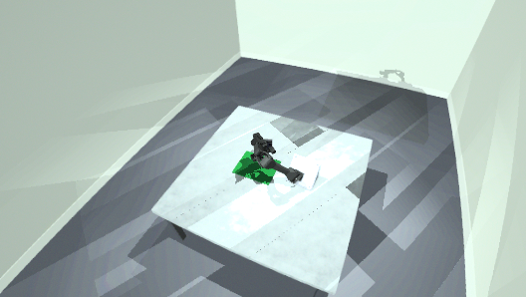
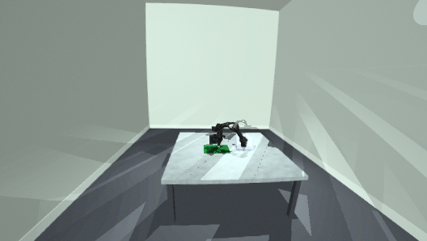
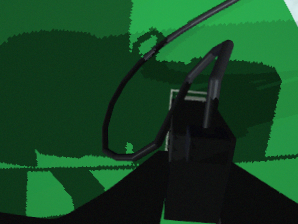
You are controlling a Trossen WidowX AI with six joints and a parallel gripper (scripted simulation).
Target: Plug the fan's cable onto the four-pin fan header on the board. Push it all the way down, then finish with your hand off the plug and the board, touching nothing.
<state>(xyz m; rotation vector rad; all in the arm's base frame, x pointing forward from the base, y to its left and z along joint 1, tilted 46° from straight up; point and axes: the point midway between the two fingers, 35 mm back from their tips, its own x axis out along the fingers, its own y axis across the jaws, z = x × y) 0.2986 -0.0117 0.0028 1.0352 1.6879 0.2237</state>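
Right now my gripper tip is 40 mm above the white four-pin header. The rest, counted from my gripper tip: black fan plug (10 mm ahead, 10 mm above); green board (50 mm to the left, 50 mm below, 30 mm ahead); black fan (130 mm to the right, 70 mm ahead, 20 mm above).
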